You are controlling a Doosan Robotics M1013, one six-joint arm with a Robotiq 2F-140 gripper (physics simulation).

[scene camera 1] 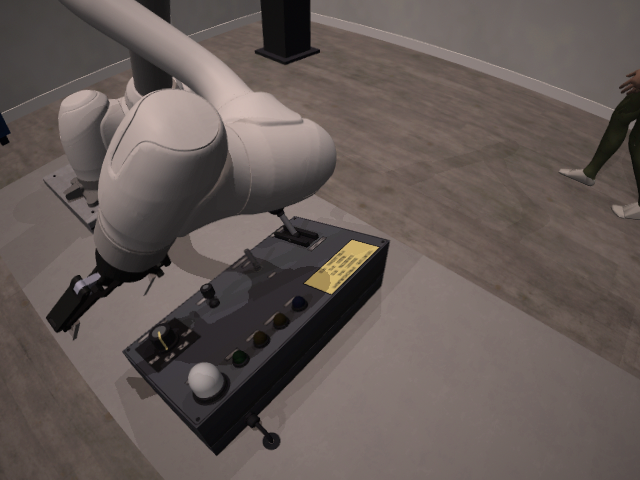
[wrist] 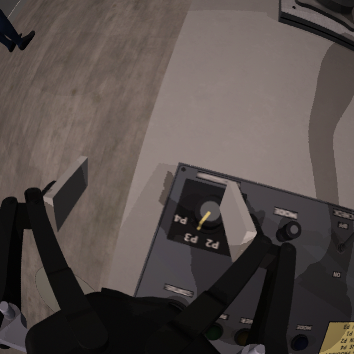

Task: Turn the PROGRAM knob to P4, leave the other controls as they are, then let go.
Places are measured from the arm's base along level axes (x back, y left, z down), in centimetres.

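Pixels of known places: gripper, fingertip midpoint: (scene camera 1: 105, 308) (wrist: 154, 183); arm's base at its link origin: (wrist: 324, 0).
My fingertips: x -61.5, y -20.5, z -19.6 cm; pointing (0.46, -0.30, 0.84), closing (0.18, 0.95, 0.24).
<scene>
For each thing: its top centre in the pictures, then the offset to it from my fingertips. "spot": a spot on its surface instead.
- PROGRAM knob at its top centre: (wrist: 208, 214) (scene camera 1: 159, 330) dx -1.7, dy +5.6, dz +10.6 cm
- MODE knob at its top centre: (wrist: 292, 236) (scene camera 1: 208, 288) dx -0.8, dy +17.6, dz +9.8 cm
- toggle switch at a spot on its surface: (scene camera 1: 251, 259) spot: dx +0.9, dy +29.1, dz +12.0 cm
- lever at its top centre: (scene camera 1: 286, 214) dx +3.3, dy +41.3, dz +8.9 cm
- white dome at a spot on its surface: (scene camera 1: 205, 380) spot: dx -18.5, dy +5.6, dz +4.6 cm
- yellow label at a spot on its surface: (scene camera 1: 342, 266) (wrist: 350, 341) spot: dx -15.2, dy +39.0, dz +8.9 cm
- hook-like part at a spot on its surface: (scene camera 1: 262, 428) spot: dx -24.9, dy +9.2, dz +19.6 cm
The PROGRAM knob (scene camera 1: 162, 335) (wrist: 209, 212) is a round black knob with a yellow pointer, near one corner of the dark control panel (scene camera 1: 289, 268) (wrist: 160, 260). In the wrist view its pointer is towards P3, with P4 beside that label and P2 on the other side. P1 is hidden behind the right finger. My gripper (scene camera 1: 113, 307) (wrist: 154, 183) is open and empty. In the scene view it hangs past the panel's knob end, towards the arm base side. In the wrist view the right finger overlaps the knob plate's edge, and the left finger shows over floor.
A MODE knob (scene camera 1: 207, 291) (wrist: 291, 230), a toggle switch (scene camera 1: 251, 259) and a lever (scene camera 1: 289, 224) share the panel. A white dome (scene camera 1: 205, 380) and several coloured lamps line its other side, with a yellow label (scene camera 1: 342, 266) (wrist: 340, 340). A hook-like part (scene camera 1: 262, 428) sticks out below.
</scene>
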